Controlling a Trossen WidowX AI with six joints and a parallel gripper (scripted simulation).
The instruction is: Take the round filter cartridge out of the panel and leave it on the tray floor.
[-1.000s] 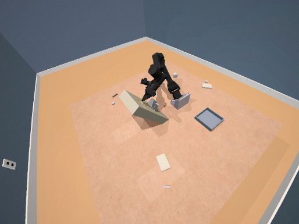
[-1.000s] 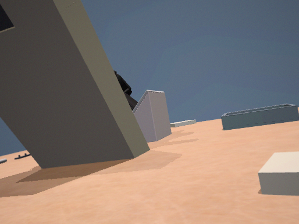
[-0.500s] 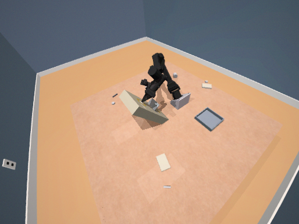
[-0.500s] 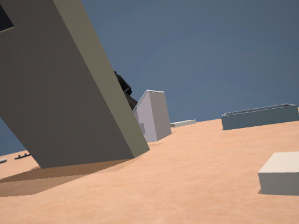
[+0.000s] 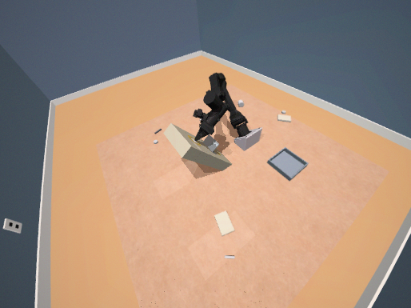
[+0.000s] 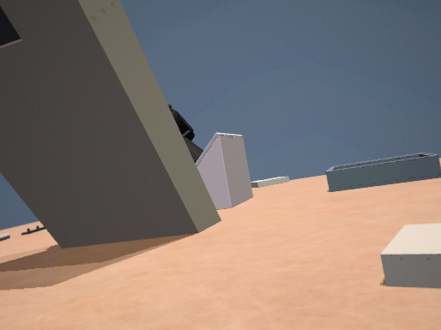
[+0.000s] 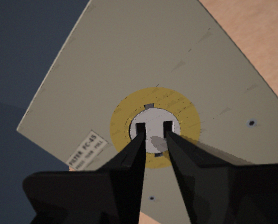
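The round grey filter cartridge is 20 mm ahead of my gripper tip and 10 mm below it. Also, from my gripper tip: beige service panel (80 mm below, 30 mm behind); then tray (380 mm behind, 320 mm to the left, 240 mm below).
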